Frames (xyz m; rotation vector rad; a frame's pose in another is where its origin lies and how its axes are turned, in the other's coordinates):
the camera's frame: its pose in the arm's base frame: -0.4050 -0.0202 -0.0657 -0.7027 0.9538 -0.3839
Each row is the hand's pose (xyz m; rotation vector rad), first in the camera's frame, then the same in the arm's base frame.
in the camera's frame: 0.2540 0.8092 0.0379 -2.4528 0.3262 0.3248
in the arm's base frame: -0.2383 0.4267 -0.7680 2.3425 -1.3462 -1.2508
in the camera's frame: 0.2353 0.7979 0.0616 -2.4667 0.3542 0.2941
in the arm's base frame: -0.2283 0.4384 -0.7397 2.3347 -1.3416 -1.2091
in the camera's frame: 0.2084 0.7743 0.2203 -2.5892 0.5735 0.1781
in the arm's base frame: -0.1088 0.4966 -0.6459 2.1831 -1.3109 -1.0164
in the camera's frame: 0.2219 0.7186 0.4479 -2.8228 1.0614 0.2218
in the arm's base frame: 0.0907 0.5338 -0.5279 1.7201 -1.2700 -0.8841
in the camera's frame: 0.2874 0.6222 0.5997 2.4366 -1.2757 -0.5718
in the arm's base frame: 0.2541 0.4829 -0.4423 1.0992 -1.1916 -0.9994
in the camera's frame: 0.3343 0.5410 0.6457 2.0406 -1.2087 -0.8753
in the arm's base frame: 0.3182 0.4142 -0.3967 0.6751 -1.0989 -1.1759
